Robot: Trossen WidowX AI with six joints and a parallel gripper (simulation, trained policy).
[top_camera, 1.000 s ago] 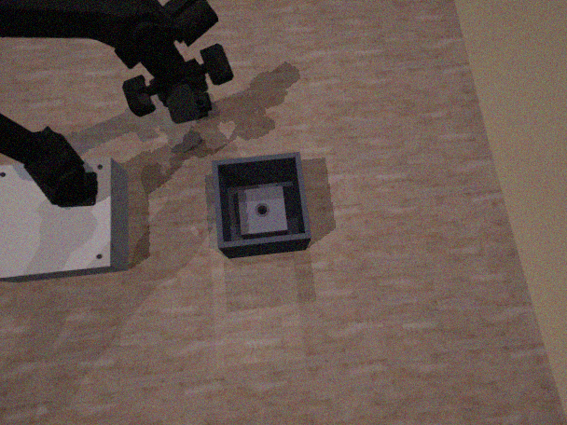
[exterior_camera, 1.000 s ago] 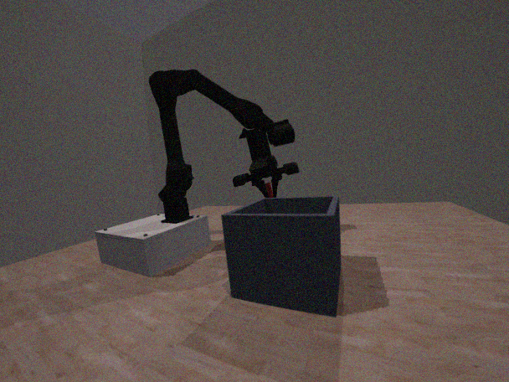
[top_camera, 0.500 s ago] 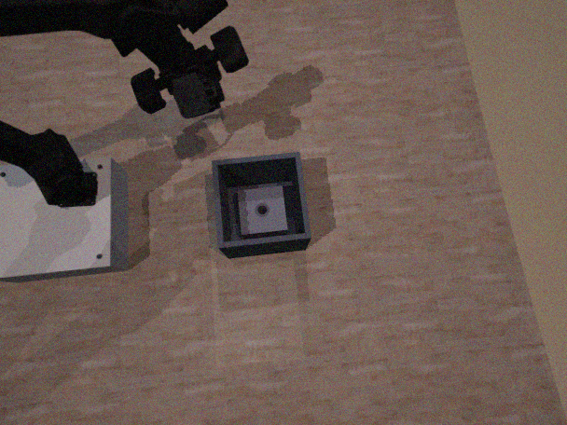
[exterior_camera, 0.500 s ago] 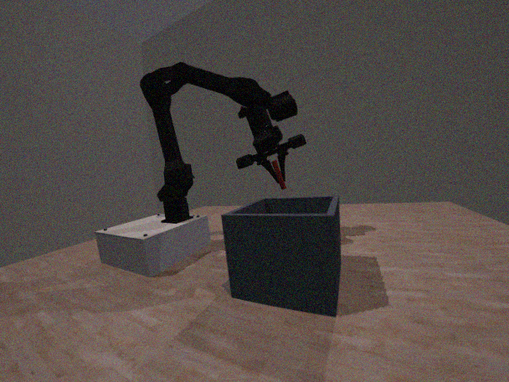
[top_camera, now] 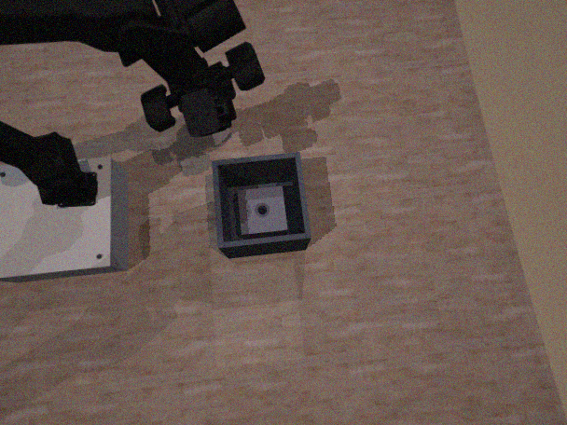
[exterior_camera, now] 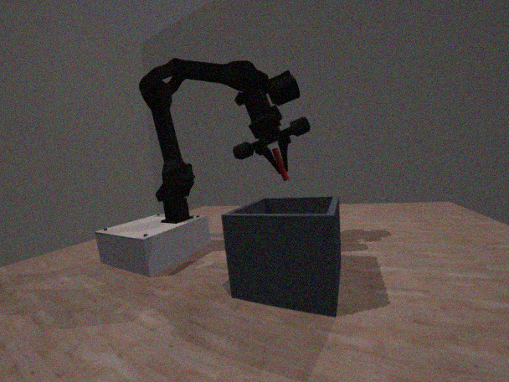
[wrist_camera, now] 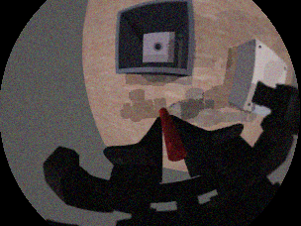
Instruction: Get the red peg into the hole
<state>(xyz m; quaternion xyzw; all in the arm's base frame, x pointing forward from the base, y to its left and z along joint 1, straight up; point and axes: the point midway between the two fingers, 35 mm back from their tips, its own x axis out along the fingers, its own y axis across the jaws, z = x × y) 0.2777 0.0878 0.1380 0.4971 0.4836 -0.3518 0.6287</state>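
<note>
My gripper tip is 50 mm short of the light plate, 140 mm to the left of it and 140 mm above it. Round my gripper tip: red peg: 20 mm above.
</note>
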